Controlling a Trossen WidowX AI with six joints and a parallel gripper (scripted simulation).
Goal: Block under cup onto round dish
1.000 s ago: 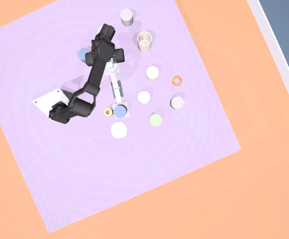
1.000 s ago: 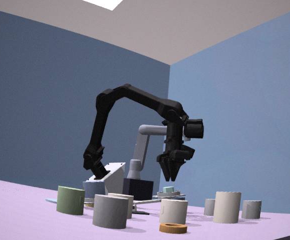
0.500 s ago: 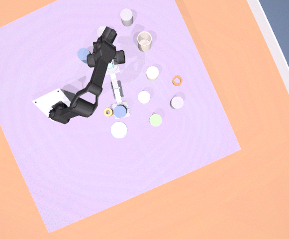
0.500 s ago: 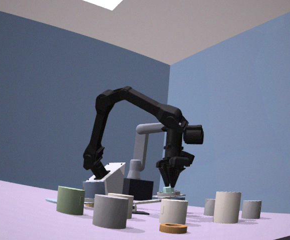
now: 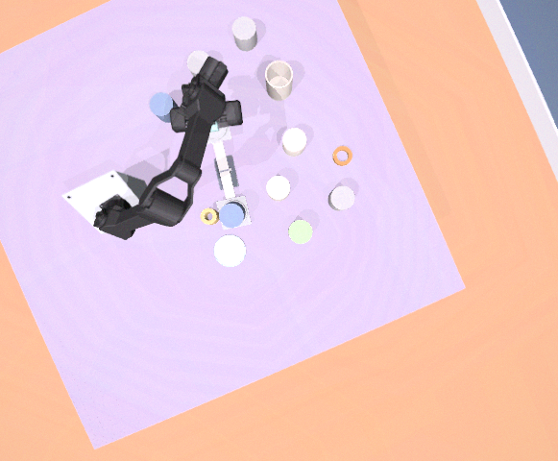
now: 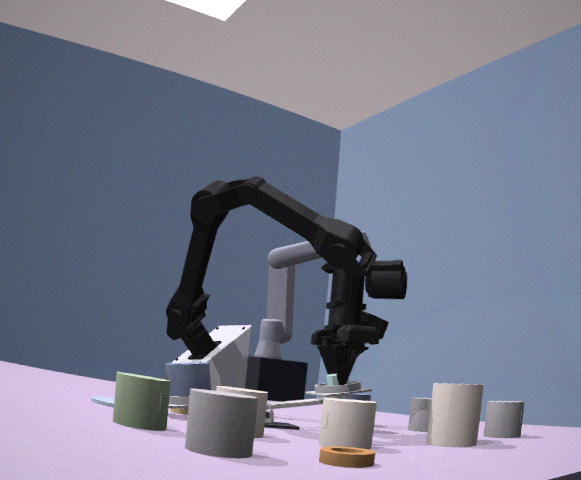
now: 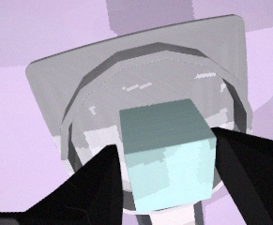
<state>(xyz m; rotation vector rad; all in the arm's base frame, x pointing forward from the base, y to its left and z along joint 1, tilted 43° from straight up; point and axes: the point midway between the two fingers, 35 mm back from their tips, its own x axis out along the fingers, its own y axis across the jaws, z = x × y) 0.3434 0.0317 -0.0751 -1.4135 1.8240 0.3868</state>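
The round dish is 15 cm behind my gripper tip, 34 cm to the right of it and 8 cm below it. The rest, counted from my gripper tip: pale teal block right at my gripper tip; then beige cup 24 cm ahead, 3 cm to the left, 4 cm below; then white balance beam 3 cm behind, 12 cm to the right, 6 cm below.
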